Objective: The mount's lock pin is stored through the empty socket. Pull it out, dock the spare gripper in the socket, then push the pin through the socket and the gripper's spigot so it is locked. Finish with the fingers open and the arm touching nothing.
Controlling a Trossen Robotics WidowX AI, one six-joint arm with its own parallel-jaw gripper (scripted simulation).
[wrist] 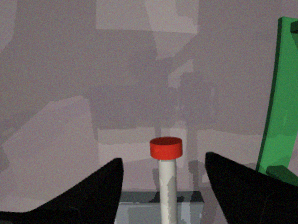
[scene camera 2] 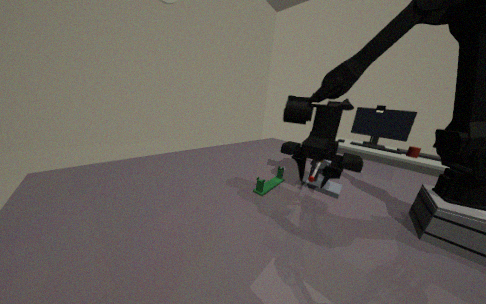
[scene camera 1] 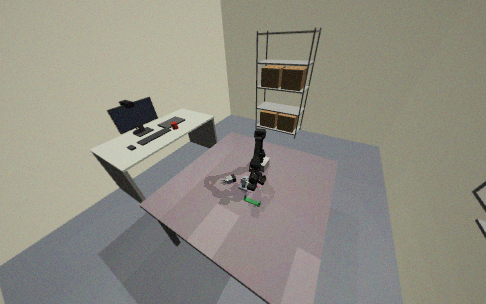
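Observation:
My gripper [scene camera 2: 311,184] visible, also in the wrist view [wrist: 164,162].

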